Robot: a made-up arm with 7 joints. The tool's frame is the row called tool.
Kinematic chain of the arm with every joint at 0, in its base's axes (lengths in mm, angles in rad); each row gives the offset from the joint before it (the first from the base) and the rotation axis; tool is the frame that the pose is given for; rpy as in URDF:
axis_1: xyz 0 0 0 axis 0.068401 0.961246 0.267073
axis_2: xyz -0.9 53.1 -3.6 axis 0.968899 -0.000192 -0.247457
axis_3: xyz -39 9.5 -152.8 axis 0.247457 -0.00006 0.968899
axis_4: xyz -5.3 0 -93.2 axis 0.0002 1 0.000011
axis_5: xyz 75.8 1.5 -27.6 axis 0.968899 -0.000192 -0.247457
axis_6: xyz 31.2 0 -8 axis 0.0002 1 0.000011
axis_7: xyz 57.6 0 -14.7 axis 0.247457 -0.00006 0.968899
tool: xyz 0 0 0 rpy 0 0.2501 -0.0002
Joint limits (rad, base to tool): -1.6..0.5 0..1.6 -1.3..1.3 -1.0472..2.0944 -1.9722..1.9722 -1.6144..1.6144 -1.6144..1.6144
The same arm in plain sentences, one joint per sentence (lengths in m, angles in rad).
The arm has seven revolute joints in a row. What follows holds with every joint at zero, and every direction is one of the base frame's.
Joint 1 is mounted at the same point as the base frame's origin and rotates about the direction (0.068403, 0.961235, 0.26711), from -1.6 to 0.5 rad.
Joint 2 is mounted 0.0009 m along -x and 0.0531 m along +y and 0.0036 m along -z from joint 1 and rotates about the direction (0.968889, -0.0002, -0.247497), from 0 to 1.6 rad.
Joint 3 is mounted 0.039 m along -x and 0.0095 m along +y and 0.1528 m along -z from joint 2 and rotates about the direction (0.247497, -0.0001, 0.968889), from -1.3 to 1.3 rad.
Joint 4 is mounted 0.0053 m along -x and 0.0932 m along -z from joint 3 and rotates about the direction (0.0002, 1, 0), from -1.0472 to 2.0944 rad.
Joint 5 is mounted 0.0758 m along +x and 0.0015 m along +y and 0.0276 m along -z from joint 4 and rotates about the direction (0.968889, -0.0002, -0.247497), from -1.9722 to 1.9722 rad.
Joint 6 is mounted 0.0312 m along +x and 0.008 m along -z from joint 5 and rotates about the direction (0.0002, 1, 0), from -1.6144 to 1.6144 rad.
Joint 7 is mounted 0.0576 m along +x and 0.0147 m along -z from joint 6 and rotates about the direction (0.247497, -0.0001, 0.968889), from -1.6144 to 1.6144 rad.
The tool frame, which is the frame that the pose is given for, is mounted at the same point as joint 7; its axes are the base frame's turned by roll 0, pitch 0.2501 and yaw -0.0002 rad (as in URDF: about the fixed x, then y, then z).

